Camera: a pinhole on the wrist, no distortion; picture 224 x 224 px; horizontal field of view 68.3 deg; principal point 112.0 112.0 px. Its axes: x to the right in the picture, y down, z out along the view. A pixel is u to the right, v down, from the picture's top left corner.
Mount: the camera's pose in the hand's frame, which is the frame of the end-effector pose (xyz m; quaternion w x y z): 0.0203 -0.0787 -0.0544 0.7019 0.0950 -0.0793 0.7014
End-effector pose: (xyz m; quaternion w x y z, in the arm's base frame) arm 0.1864 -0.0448 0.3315 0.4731 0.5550 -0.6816 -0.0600
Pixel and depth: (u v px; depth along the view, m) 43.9 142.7 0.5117
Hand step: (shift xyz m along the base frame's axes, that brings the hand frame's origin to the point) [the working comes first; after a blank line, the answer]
In the camera's frame: -0.2110 0.0951 0.5117

0.0029 -0.2755 -0.4990
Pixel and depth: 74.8 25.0 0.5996
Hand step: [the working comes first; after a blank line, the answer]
In the camera's frame: -0.1351 -0.3159 0.5996

-0.0752 -0.6336 -0.2795
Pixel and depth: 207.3 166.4 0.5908
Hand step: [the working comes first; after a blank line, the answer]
In the camera's frame: 0.3410 0.1947 0.5908

-0.5163 -0.0981 -0.3581
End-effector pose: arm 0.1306 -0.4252 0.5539 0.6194 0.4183 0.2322 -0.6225
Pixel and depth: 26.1 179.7 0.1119
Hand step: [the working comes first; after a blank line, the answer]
In the camera's frame: -0.0582 0.0459 0.1119

-0.1692 0.0008 0.0037
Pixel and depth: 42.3 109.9 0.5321
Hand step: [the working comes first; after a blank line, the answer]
In the camera's frame: -0.2246 -0.0068 0.5321

-0.5021 -0.2966 0.0919
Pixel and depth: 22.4 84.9 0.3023
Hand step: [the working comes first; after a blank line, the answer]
In the camera's frame: -0.1640 -0.0496 0.3023

-0.3379 -0.1643 -0.0258
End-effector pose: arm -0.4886 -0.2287 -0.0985 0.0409 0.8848 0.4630 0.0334
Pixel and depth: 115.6 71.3 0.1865
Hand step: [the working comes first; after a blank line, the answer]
In the camera's frame: 0.0041 -0.0460 0.1865

-0.0459 0.1209 -0.1366
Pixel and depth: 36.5 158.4 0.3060
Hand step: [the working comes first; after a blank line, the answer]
In the camera's frame: -0.1399 0.0860 0.3060

-0.2498 0.1068 -0.2399
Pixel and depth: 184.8 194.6 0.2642
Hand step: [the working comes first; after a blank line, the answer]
In the camera's frame: 0.1165 0.1322 0.2642

-0.0625 -0.0791 -0.2372
